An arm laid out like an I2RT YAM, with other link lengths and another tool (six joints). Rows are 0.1 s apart.
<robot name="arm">
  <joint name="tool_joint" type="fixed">
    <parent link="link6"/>
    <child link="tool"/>
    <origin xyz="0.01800 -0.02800 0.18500" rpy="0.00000 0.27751 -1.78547"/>
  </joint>
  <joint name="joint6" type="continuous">
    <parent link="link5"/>
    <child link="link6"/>
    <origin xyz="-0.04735 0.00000 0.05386" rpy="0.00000 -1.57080 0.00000"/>
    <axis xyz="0 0 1"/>
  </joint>
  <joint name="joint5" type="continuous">
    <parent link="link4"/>
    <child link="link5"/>
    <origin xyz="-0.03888 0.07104 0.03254" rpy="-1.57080 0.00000 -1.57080"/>
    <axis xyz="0 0 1"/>
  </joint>
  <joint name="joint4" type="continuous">
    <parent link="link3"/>
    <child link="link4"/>
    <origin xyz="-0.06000 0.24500 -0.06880"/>
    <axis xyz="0 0 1"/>
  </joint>
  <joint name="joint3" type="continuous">
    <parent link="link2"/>
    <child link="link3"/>
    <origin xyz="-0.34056 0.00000 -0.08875" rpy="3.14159 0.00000 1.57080"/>
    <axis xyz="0 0 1"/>
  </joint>
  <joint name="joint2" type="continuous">
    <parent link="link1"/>
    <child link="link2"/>
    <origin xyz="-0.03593 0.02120 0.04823" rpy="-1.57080 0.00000 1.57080"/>
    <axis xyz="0 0 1"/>
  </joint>
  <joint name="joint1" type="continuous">
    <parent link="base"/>
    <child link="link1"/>
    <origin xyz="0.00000 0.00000 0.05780" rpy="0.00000 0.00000 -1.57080"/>
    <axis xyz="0 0 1"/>
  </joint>
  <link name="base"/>
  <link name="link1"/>
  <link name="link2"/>
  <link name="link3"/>
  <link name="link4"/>
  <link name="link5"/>
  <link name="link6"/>
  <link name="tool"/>
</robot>
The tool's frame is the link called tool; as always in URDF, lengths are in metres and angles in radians. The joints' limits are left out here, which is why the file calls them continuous.
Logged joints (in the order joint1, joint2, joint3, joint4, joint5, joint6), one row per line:
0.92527 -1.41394 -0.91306 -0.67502 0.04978 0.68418
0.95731 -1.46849 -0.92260 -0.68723 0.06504 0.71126
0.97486 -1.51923 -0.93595 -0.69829 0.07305 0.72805
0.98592 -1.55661 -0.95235 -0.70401 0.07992 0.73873
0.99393 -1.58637 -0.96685 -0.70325 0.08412 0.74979
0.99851 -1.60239 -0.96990 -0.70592 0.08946 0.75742
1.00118 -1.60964 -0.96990 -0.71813 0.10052 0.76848
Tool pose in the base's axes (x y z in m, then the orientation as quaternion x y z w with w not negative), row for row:
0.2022 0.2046 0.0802 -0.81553 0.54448 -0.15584 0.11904
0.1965 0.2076 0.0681 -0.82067 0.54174 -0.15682 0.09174
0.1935 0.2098 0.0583 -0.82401 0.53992 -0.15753 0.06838
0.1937 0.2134 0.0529 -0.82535 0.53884 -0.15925 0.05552
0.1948 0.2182 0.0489 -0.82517 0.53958 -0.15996 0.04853
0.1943 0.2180 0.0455 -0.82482 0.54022 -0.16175 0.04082
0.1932 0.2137 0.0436 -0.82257 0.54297 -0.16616 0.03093
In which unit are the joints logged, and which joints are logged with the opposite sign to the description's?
The joints are logged in radians. Opposite sign: joint2, joint3.
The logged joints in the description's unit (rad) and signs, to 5 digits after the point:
0.92527 1.41394 0.91306 -0.67502 0.04978 0.68418
0.95731 1.46849 0.92260 -0.68723 0.06504 0.71126
0.97486 1.51923 0.93595 -0.69829 0.07305 0.72805
0.98592 1.55661 0.95235 -0.70401 0.07992 0.73873
0.99393 1.58637 0.96685 -0.70325 0.08412 0.74979
0.99851 1.60239 0.96990 -0.70592 0.08946 0.75742
1.00118 1.60964 0.96990 -0.71813 0.10052 0.76848

